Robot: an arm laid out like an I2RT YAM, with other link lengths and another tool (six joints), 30 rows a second.
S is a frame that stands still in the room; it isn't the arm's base.
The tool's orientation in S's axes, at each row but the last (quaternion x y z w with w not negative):
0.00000, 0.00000, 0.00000, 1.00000
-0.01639, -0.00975, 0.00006, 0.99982
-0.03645, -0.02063, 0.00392, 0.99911
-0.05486, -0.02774, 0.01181, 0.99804
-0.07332, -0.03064, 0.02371, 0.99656
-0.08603, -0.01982, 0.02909, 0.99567
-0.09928, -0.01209, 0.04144, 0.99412
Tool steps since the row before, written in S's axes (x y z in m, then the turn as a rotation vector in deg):
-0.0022, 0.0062, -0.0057, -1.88, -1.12, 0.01
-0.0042, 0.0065, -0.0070, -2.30, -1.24, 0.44
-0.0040, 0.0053, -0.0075, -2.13, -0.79, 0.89
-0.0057, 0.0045, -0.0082, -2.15, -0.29, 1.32
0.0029, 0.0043, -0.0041, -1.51, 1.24, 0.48
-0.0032, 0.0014, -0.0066, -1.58, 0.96, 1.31
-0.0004, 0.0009, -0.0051, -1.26, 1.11, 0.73
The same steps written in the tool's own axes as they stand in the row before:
-0.0022, 0.0062, -0.0057, -1.88, -1.12, 0.01
-0.0043, 0.0067, -0.0067, -2.29, -1.25, 0.44
-0.0043, 0.0059, -0.0069, -2.10, -0.84, 0.92
-0.0060, 0.0055, -0.0073, -2.08, -0.39, 1.40
0.0029, 0.0047, -0.0036, -1.41, 1.22, 0.75
-0.0033, 0.0027, -0.0061, -1.47, 0.80, 1.52
-0.0004, 0.0019, -0.0048, -1.15, 1.04, 0.97

